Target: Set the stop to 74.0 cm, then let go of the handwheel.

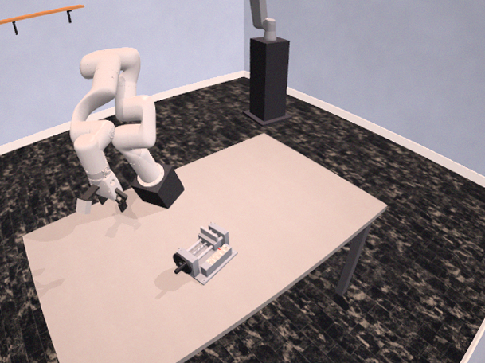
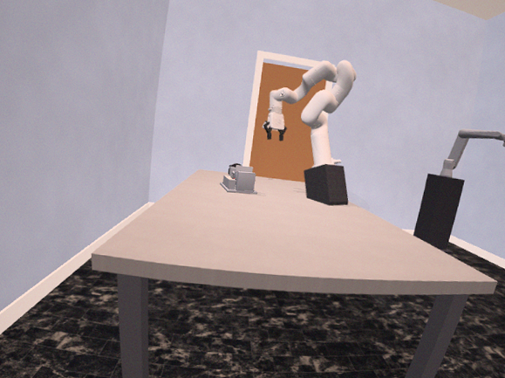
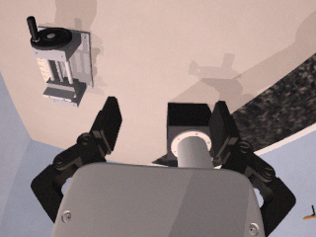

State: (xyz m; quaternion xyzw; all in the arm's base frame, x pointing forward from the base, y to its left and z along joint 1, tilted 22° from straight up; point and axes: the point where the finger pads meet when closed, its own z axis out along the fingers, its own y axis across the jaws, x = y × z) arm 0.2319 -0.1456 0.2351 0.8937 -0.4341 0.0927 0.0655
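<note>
My gripper is now 22 cm short of the handwheel knob, 19 cm above it and 13 cm to the right of it. Round my hand: sliding stop block 30 cm to the left, 20 cm below, 15 cm ahead; then black handwheel 21 cm ahead, 20 cm below, 14 cm to the left.
</note>
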